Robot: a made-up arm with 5 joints.
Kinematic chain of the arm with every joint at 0, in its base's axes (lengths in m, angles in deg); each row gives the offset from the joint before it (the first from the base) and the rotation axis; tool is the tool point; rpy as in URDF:
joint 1: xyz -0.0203 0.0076 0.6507 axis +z
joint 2: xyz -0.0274 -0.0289 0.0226 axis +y
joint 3: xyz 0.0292 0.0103 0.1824 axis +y
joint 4: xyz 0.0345 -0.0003 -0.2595 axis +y
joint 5: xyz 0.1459 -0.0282 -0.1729 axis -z
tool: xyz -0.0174 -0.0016 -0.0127 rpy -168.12 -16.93 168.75
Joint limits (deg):
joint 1: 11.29..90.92
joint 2: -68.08..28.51
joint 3: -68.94..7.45
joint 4: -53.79..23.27
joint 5: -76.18..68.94
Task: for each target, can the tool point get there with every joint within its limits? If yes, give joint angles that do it. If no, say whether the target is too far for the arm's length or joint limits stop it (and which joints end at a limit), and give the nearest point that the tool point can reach.
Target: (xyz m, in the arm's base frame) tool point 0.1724 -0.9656 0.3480
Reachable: no: too far | nearest point 0.0075 -0.1329 0.3799 | short by 0.849 m
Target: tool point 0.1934 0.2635 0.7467
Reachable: yes | joints 59.31 -17.56 -16.64 -43.21 -15.08
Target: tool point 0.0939 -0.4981 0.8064
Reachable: no: joint limits stop it (at a limit: joint 2, joint 3, joint 4, joint 5) | nearest point 0.0280 -0.2063 1.1373 | short by 0.446 m
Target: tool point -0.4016 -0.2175 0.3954
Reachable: no: joint limits stop it (at a limit: joint 1, joint 2, joint 3, joint 4) | nearest point -0.1386 -0.0729 0.3821 | short by 0.300 m
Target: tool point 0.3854 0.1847 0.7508
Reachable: yes | joints 30.35 -7.80 -49.35 0.83 -11.63
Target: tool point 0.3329 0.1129 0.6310
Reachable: yes | joints 22.93 2.38 -24.73 -33.60 26.89
